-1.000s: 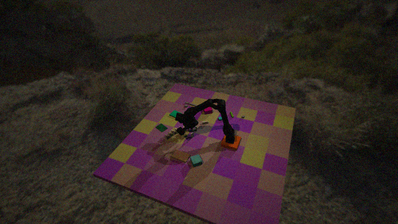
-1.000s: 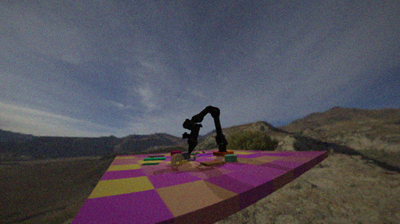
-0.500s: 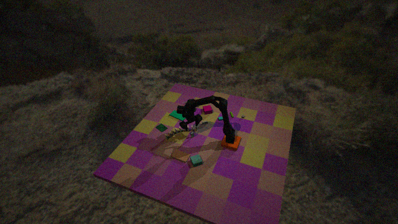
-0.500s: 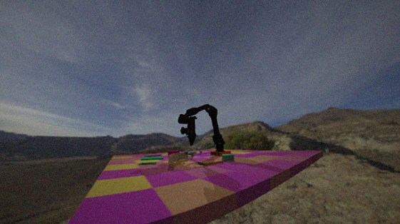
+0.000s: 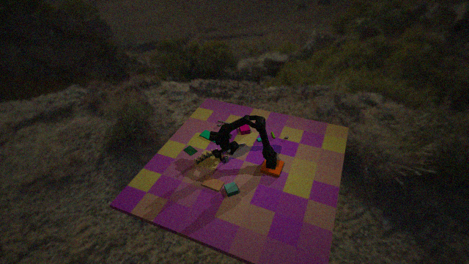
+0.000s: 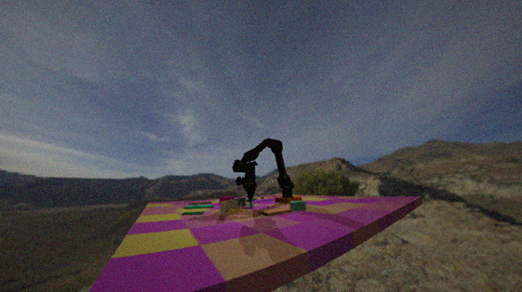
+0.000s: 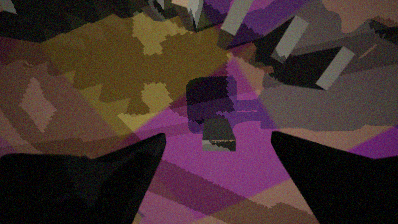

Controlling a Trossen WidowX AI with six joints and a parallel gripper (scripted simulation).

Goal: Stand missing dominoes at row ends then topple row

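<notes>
My gripper tip is now 230 mm to the left of the bright green plate, 220 mm short of it and 30 mm above it. From my gripper tip the other things lie so: teal block 240 mm to the left, 120 mm behind, 20 mm below; dark green tile 300 mm ahead, 40 mm below, 30 mm to the right; orange slab 220 mm to the left, 30 mm below, 20 mm ahead.
</notes>
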